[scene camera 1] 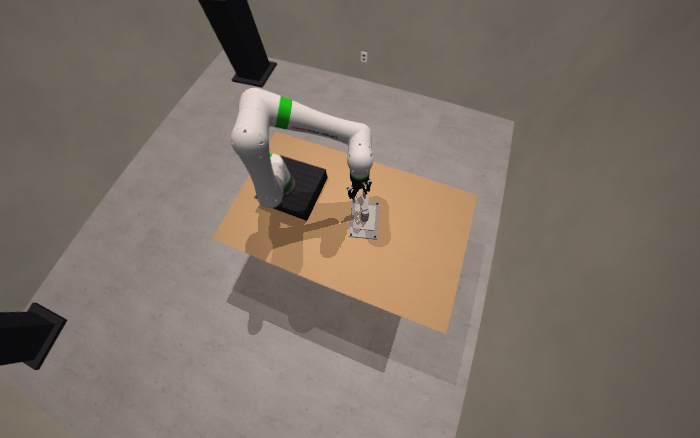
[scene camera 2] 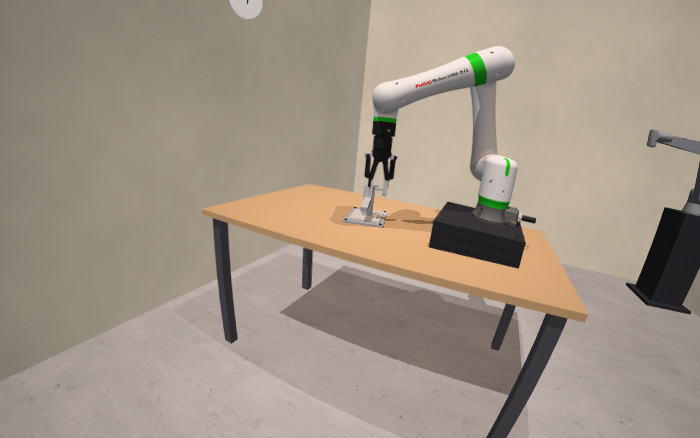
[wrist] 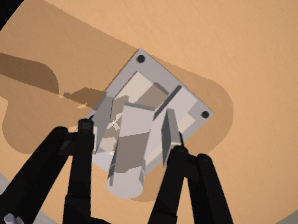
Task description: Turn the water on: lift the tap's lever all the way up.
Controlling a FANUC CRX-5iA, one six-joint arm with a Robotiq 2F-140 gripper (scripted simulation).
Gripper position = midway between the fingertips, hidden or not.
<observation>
In view: the gripper (scene camera 2: 377, 195) and a tap (wrist: 140, 90).
The gripper is seen too in the wrist view (wrist: 138, 113).
</observation>
